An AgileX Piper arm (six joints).
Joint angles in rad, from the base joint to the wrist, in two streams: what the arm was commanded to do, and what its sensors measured. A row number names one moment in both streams.
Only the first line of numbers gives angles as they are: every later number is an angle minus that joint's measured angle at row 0.
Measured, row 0:
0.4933, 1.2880, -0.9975, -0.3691, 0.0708, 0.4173
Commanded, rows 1 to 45:
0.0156, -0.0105, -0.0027, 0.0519, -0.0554, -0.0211
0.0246, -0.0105, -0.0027, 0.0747, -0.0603, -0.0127
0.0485, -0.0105, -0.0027, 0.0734, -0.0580, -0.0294
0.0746, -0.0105, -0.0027, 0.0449, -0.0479, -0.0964
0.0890, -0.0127, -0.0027, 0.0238, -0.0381, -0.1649
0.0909, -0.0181, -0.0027, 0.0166, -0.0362, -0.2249
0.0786, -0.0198, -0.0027, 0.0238, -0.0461, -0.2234
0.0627, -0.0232, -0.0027, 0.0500, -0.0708, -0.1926
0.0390, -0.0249, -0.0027, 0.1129, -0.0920, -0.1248
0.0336, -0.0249, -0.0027, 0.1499, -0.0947, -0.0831
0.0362, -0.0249, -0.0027, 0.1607, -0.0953, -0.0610
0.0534, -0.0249, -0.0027, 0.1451, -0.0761, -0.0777
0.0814, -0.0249, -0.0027, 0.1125, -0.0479, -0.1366
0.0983, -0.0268, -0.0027, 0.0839, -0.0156, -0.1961
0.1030, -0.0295, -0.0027, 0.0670, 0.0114, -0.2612
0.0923, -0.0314, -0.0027, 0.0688, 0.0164, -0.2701
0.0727, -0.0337, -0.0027, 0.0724, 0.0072, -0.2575
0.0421, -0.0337, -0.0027, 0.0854, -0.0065, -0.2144
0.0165, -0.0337, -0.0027, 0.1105, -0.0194, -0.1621
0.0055, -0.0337, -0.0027, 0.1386, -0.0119, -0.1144
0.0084, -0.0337, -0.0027, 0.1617, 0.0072, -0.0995
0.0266, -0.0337, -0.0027, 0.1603, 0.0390, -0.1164
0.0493, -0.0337, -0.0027, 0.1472, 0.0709, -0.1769
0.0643, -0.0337, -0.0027, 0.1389, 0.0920, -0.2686
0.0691, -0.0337, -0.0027, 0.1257, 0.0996, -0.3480
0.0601, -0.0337, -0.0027, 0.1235, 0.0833, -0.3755
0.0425, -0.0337, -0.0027, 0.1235, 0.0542, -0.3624
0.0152, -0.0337, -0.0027, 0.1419, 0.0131, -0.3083
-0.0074, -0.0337, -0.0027, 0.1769, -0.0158, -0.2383
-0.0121, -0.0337, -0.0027, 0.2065, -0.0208, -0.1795
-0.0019, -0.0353, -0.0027, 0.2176, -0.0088, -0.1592
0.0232, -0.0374, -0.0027, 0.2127, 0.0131, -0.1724
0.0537, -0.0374, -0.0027, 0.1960, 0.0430, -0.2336
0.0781, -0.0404, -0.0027, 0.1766, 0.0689, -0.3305
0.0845, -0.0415, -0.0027, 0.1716, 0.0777, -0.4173
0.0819, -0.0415, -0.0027, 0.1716, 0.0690, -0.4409
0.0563, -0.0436, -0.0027, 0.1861, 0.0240, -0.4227
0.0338, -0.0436, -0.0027, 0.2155, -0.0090, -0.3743
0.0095, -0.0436, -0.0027, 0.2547, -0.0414, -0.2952
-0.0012, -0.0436, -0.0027, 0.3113, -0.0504, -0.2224
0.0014, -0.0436, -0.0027, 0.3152, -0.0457, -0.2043
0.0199, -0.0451, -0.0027, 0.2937, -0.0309, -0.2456
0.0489, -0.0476, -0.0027, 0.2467, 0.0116, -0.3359
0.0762, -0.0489, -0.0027, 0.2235, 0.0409, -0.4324
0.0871, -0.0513, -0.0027, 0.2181, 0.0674, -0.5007
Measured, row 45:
0.0227, -0.0336, 0.0040, 0.2700, 0.0135, -0.2910
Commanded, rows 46 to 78:
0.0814, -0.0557, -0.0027, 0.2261, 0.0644, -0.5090
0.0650, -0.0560, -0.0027, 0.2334, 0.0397, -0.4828
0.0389, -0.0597, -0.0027, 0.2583, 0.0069, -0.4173
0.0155, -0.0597, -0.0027, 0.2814, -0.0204, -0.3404
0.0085, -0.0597, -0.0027, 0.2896, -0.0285, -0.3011
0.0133, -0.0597, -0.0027, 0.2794, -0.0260, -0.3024
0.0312, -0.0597, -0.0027, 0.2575, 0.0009, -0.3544
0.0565, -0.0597, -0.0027, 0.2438, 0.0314, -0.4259
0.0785, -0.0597, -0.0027, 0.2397, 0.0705, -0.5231
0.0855, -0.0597, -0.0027, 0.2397, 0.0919, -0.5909
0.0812, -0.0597, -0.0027, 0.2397, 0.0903, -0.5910
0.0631, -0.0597, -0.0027, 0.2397, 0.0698, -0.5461
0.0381, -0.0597, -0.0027, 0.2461, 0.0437, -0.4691
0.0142, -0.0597, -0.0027, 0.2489, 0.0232, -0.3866
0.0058, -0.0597, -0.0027, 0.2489, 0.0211, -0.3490
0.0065, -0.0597, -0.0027, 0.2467, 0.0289, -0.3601
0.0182, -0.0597, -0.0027, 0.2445, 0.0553, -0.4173
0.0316, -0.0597, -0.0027, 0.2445, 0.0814, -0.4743
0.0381, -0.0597, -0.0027, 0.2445, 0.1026, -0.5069
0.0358, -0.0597, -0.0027, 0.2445, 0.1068, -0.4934
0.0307, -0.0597, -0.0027, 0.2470, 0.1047, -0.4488
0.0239, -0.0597, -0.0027, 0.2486, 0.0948, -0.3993
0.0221, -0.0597, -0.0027, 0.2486, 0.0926, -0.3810
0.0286, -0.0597, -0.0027, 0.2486, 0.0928, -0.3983
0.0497, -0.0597, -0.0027, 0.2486, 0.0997, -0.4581
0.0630, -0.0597, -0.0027, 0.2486, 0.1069, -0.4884
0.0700, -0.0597, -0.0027, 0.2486, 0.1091, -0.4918
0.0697, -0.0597, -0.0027, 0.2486, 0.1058, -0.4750
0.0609, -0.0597, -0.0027, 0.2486, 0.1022, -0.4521
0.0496, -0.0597, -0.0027, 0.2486, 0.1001, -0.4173
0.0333, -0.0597, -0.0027, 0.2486, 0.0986, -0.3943
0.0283, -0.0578, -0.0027, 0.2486, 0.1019, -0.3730
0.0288, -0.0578, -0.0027, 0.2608, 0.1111, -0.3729
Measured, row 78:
0.0537, -0.0496, 0.0040, 0.2512, 0.1268, -0.4265
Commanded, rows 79 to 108:
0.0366, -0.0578, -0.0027, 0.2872, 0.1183, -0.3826
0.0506, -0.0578, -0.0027, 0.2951, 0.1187, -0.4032
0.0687, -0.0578, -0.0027, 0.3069, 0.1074, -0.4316
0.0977, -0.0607, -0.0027, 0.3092, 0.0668, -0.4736
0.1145, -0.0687, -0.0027, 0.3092, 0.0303, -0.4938
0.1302, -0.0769, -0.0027, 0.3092, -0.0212, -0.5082
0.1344, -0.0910, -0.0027, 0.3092, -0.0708, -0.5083
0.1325, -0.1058, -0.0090, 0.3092, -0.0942, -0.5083
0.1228, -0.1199, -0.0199, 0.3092, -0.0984, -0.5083
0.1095, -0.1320, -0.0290, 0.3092, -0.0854, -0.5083
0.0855, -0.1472, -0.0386, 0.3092, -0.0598, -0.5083
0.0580, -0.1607, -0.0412, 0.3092, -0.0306, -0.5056
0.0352, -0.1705, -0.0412, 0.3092, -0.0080, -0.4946
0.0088, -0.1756, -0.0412, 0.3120, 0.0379, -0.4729
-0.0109, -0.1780, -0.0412, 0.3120, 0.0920, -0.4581
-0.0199, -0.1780, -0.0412, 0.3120, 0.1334, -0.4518
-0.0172, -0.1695, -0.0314, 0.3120, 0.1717, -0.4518
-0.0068, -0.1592, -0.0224, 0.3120, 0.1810, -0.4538
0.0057, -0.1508, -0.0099, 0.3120, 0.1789, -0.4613
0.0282, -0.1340, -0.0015, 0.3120, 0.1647, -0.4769
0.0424, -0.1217, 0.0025, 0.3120, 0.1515, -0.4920
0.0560, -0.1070, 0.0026, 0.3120, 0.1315, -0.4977
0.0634, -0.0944, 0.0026, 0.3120, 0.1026, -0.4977
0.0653, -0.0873, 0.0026, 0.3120, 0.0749, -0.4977
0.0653, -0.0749, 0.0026, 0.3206, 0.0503, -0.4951
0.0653, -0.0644, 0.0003, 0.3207, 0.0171, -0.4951
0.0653, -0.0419, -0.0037, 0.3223, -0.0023, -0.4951
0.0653, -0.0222, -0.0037, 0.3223, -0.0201, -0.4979
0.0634, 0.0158, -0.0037, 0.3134, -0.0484, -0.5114
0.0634, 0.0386, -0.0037, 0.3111, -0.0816, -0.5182
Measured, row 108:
0.0645, -0.0238, 0.0070, 0.3235, 0.0209, -0.4892
